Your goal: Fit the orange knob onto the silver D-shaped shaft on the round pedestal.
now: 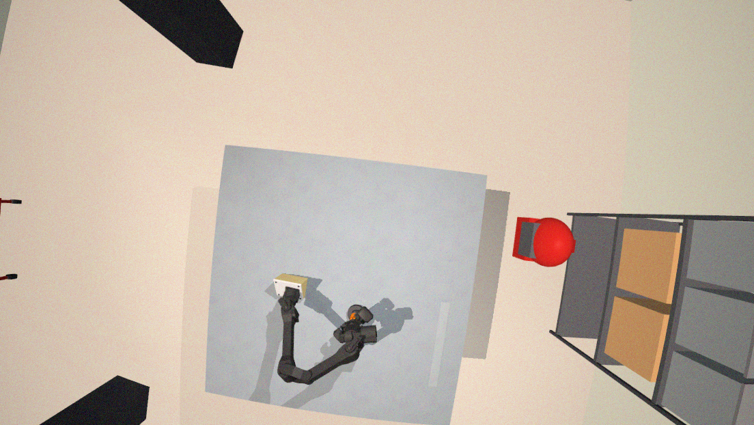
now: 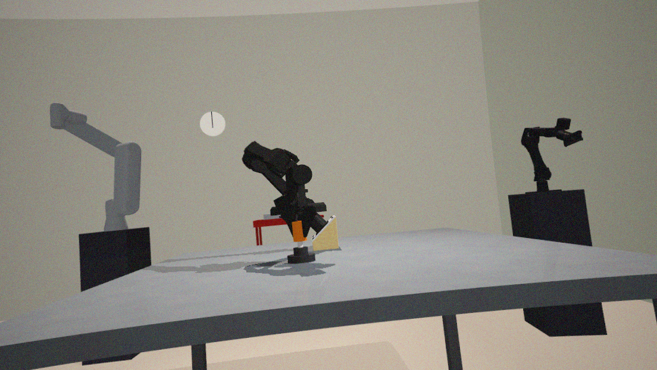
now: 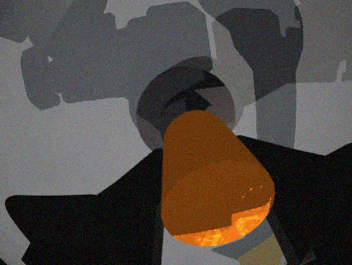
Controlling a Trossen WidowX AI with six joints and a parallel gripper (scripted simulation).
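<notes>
Right now my gripper tip is 4 cm above the round black pedestal. Round my gripper tip: orange knob 3 cm above.
</notes>
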